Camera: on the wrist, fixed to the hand. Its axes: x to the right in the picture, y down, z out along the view.
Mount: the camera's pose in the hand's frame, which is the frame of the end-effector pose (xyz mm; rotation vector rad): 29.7 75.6 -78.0 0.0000 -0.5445 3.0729
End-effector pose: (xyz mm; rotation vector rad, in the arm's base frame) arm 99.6 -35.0 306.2 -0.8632 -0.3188 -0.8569
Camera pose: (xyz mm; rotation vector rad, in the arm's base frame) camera 170.1 -84.3 233.5 -0.5650 0.6517 2.2058
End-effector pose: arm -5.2 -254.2 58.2 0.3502 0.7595 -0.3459
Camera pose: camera -0.1 -159.1 -1.9 0.9148 -0.8758 2.3405
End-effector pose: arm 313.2 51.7 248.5 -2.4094 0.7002 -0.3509
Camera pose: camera 276.5 -53.3 265.9 0.6421 2.3858 1.2770
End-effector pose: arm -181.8 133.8 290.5 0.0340 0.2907 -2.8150
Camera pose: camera -187.5 70.3 197.7 -0.1434 -0.0757 0.2820
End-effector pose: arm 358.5 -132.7 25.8 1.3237 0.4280 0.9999
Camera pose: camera 288.1 -67.7 84.9 -0.6820 1.7428 -1.3890
